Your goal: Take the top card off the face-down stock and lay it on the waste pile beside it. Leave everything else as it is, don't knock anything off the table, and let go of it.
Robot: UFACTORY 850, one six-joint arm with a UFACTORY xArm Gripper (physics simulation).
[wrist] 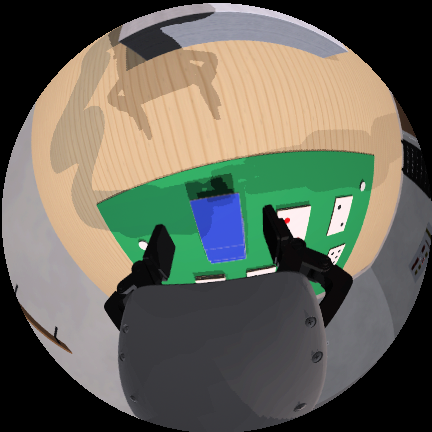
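The face-down stock (220, 225) has a blue top and lies on the green mat (310, 170), near the middle of the wrist view. The waste pile (298, 220) is face up and white with a red pip, to the right of the stock; the right finger hides part of it. My gripper (214, 227) is open and empty. Its two black fingers hang above the mat, one on each side of the stock in the view, apart from it. The exact height of the fingertips over the stock is hard to tell.
Two face-up cards (340, 215) (336, 254) lie farther right. Edges of two white cards (210, 279) (261, 272) show below the stock, partly hidden by the gripper body. Small white discs (143, 245) (362, 186) lie on the mat. The wooden table (275, 100) extends beyond the mat.
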